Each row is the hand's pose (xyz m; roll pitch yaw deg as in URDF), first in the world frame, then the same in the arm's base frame.
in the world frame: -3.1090 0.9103 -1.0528 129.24 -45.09 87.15
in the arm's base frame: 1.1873 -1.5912 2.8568 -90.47 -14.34 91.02
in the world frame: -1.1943 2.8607 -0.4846 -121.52 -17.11 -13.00
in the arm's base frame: -0.9104 0.2473 2.9696 -19.92 53.50 150.97
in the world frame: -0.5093 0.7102 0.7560 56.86 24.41 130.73
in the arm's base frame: -0.0029 0.2460 0.5593 28.66 -85.63 -90.42
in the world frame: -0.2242 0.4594 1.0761 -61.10 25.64 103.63
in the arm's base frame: 0.0165 0.4263 0.0970 21.49 -66.58 169.54
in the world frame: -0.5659 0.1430 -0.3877 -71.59 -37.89 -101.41
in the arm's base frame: -0.2171 -1.0137 0.5781 -154.17 43.72 5.53
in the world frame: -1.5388 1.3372 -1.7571 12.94 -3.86 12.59
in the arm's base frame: -0.5475 -1.6782 2.5008 123.89 25.61 157.96
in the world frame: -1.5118 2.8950 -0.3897 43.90 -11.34 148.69
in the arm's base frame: -0.6314 0.2898 3.1466 -104.11 -52.46 28.54
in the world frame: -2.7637 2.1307 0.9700 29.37 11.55 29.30
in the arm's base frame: 1.2794 0.7945 2.8398 141.39 4.41 166.31
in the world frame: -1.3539 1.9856 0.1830 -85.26 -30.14 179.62
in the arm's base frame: -0.1220 0.3065 2.1873 145.33 -19.42 16.70
